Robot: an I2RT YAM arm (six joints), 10 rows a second.
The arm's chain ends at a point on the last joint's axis. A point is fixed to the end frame.
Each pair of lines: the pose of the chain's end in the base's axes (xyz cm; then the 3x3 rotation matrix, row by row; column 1 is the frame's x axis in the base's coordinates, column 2 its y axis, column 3 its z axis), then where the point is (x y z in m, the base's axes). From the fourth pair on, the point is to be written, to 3 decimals.
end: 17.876 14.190 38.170; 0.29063 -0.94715 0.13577; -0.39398 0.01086 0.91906; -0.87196 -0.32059 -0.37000
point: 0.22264 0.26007 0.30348
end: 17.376 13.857 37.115; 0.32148 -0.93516 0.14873; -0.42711 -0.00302 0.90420; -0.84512 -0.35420 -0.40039
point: 0.22038 0.25368 0.29001
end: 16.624 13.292 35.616; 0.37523 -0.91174 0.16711; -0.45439 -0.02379 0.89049; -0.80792 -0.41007 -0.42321
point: 0.21699 0.24544 0.27387
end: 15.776 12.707 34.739; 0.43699 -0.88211 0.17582; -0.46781 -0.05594 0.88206; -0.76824 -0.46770 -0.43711
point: 0.211 0.238 0.265
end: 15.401 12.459 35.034; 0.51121 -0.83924 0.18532; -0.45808 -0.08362 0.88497; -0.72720 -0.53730 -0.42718
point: 0.211 0.237 0.272
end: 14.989 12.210 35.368; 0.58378 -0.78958 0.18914; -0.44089 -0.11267 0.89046; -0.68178 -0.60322 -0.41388
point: 0.209 0.236 0.280
